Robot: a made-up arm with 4 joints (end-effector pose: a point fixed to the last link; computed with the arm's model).
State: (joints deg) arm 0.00 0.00 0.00 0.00
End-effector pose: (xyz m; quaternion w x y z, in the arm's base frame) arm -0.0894 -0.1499 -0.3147 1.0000 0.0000 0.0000 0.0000
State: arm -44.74 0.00 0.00 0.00
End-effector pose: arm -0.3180 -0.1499 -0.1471 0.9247 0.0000 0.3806 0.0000
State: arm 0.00 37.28 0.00 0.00
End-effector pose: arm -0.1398 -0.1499 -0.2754 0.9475 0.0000 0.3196 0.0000
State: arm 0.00 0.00 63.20 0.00
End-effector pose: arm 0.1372 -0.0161 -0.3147 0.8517 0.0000 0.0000 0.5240
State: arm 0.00 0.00 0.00 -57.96
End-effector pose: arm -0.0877 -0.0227 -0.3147 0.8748 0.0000 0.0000 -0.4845
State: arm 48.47 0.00 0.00 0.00
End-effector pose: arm 0.2114 -0.1499 -0.2598 0.9119 0.0000 -0.4105 0.0000
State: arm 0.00 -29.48 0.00 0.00
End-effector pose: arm -0.0387 -0.1499 -0.3188 0.9671 0.0000 -0.2544 0.0000
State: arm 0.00 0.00 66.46 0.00
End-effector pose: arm 0.1436 -0.0033 -0.3147 0.8365 0.0000 0.0000 0.5480
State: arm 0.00 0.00 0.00 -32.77
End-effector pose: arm -0.1046 -0.0774 -0.3147 0.9594 0.0000 0.0000 -0.2821
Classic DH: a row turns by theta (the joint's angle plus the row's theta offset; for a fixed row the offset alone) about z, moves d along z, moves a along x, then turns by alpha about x. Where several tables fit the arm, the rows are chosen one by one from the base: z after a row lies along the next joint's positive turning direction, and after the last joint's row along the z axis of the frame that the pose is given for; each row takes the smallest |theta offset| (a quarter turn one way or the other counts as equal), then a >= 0, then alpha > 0; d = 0 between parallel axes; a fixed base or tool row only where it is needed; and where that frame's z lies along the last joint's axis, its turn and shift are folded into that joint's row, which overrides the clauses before.
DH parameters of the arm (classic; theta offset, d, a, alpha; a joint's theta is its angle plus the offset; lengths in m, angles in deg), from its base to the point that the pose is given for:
base (fixed): 0 0.0468 0 90
joint 1: 78.1 0 -0.273 180
joint 2: 78.1 0.1012 -0.0285 90
joint 3: -59.56 0 0.2193 0
joint 4: 87.75 0 -0.1313 0
tool (fixed): -28.19 -0.0944 0 0

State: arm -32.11 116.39 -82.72 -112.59
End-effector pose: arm -0.1759 -0.0037 -0.0304 0.0362 0.9539 0.1282 0.2690
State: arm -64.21 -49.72 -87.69 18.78
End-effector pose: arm -0.5912 0.0682 -0.0320 0.8180 -0.0713 0.1040 -0.5612
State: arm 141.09 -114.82 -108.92 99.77
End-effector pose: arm 0.2095 0.0146 0.5987 0.6131 -0.0629 0.7860 -0.0491
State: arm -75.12 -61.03 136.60 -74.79
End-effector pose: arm -0.2756 0.1836 -0.0640 0.8515 0.0630 0.1052 0.5097
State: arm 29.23 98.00 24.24 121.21
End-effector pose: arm 0.0951 -0.0401 -0.5099 0.2451 0.5393 0.1677 0.7880
